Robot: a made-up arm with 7 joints.
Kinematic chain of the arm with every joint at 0, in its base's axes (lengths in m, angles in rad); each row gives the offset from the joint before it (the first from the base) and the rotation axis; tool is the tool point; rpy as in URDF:
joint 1: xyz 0 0 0.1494 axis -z
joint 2: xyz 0 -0.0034 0.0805 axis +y
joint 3: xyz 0 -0.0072 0.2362 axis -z
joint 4: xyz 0 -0.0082 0.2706 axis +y
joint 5: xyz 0 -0.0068 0.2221 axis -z
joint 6: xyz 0 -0.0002 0.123 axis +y
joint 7: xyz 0 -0.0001 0.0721 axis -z
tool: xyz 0 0 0 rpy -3.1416 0 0
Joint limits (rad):
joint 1: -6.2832..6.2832
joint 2: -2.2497..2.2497
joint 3: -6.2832..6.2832
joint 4: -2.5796..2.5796
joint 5: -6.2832..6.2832
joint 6: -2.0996..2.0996
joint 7: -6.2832..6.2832
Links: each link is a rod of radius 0.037 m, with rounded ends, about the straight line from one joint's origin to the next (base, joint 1, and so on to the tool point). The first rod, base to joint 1, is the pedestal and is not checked.
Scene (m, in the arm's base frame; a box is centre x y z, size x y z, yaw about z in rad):
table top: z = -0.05
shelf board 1: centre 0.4 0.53 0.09 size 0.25 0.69 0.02 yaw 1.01
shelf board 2: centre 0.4 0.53 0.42 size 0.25 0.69 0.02 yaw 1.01
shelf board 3: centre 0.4 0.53 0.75 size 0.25 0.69 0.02 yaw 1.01
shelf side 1: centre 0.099 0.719 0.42 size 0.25 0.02 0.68 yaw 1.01
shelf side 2: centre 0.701 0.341 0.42 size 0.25 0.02 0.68 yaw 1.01
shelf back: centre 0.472 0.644 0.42 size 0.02 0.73 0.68 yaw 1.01
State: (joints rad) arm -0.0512 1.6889 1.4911 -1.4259 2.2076 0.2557 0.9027
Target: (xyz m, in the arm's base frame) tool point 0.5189 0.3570 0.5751
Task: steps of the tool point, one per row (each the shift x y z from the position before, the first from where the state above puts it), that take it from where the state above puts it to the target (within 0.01 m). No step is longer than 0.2 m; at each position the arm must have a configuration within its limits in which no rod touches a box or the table.
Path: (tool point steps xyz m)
1: -0.0337 -0.0656 -0.0026
2: -0.0420 -0.0671 0.0002
3: -0.0501 -0.0677 0.0024
4: 0.0464 0.0099 0.1633
5: -0.0184 -0.0037 0.1856
6: 0.0434 0.0625 0.0023
7: 0.0352 0.0627 -0.0023

